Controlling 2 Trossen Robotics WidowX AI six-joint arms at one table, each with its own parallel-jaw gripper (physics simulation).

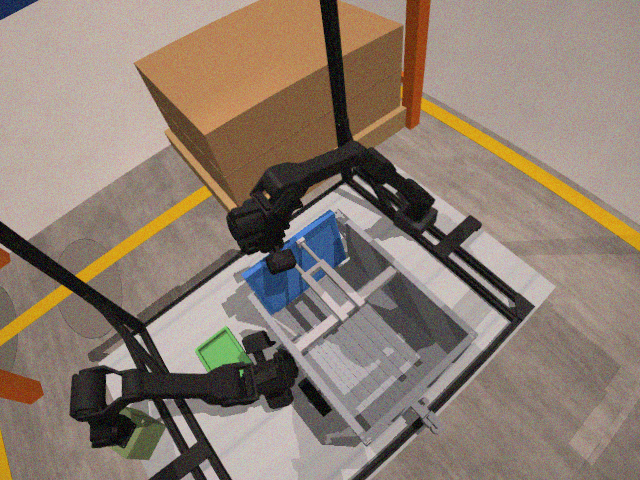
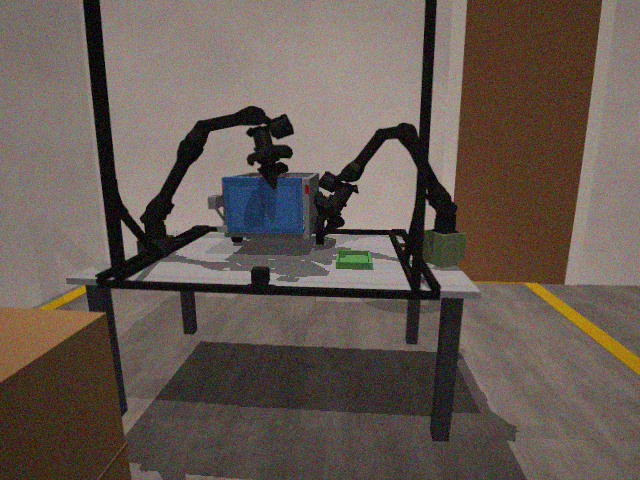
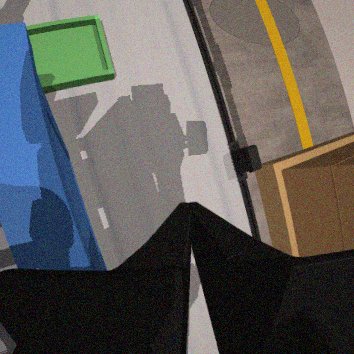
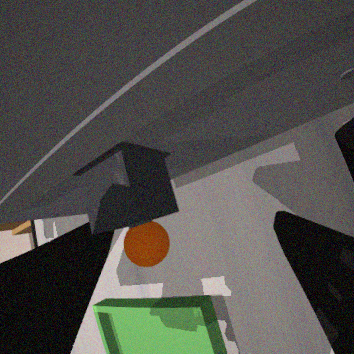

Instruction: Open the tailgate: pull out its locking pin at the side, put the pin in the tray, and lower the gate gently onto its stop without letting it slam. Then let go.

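Places are measured from the left arm's base along level axes (x left, y back, z up), in metres.
Where they show: left gripper, fingertip midpoint: [image 1: 262, 248] [image 2: 274, 188] [image 3: 187, 210]; right gripper, fingertip midpoint: [image 2: 319, 232] [image 4: 194, 221]; left arm's base, link origin: [image 1: 416, 211] [image 2: 155, 237]; right arm's base, link origin: [image 1: 121, 430] [image 2: 444, 231].
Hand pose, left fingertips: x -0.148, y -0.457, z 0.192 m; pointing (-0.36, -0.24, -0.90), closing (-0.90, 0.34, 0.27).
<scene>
Each offset is from my left fingertips to the top centre of the thing. "spot": to the spot under its first point.
The blue tailgate [image 1: 304, 257] [image 2: 263, 205] [image 3: 17, 140] stands upright at the end of the grey cart bed {spot: dx +0.332, dy +0.080, dz -0.158 m} [image 1: 385, 333]. My left gripper [image 1: 280, 261] [image 2: 272, 178] [image 3: 187, 210] is shut and empty, right at the gate's top edge on its outer side. The locking pin shows as an orange round knob [image 4: 146, 243] under a dark bracket {spot: dx +0.186, dy -0.133, dz -0.128 m} [image 4: 137, 186] at the cart's side. My right gripper [image 1: 272, 354] [image 2: 322, 226] [image 4: 194, 221] is open beside the cart, with the knob ahead between its fingers, nearer one finger. The green tray {dx +0.034, dy -0.262, dz -0.233 m} [image 1: 220, 350] [image 2: 353, 259] [image 3: 67, 53] [image 4: 158, 326] lies on the table close by.
A large cardboard box [image 1: 270, 86] [image 3: 316, 204] and an orange post [image 1: 415, 62] stand behind the table. A green block [image 1: 139, 438] [image 2: 444, 248] sits at the right arm's base. Black frame rails [image 1: 485, 281] edge the table, with a small black clamp {spot: dx -0.220, dy +0.024, dz -0.218 m} [image 2: 260, 275] [image 3: 246, 158] on one.
</scene>
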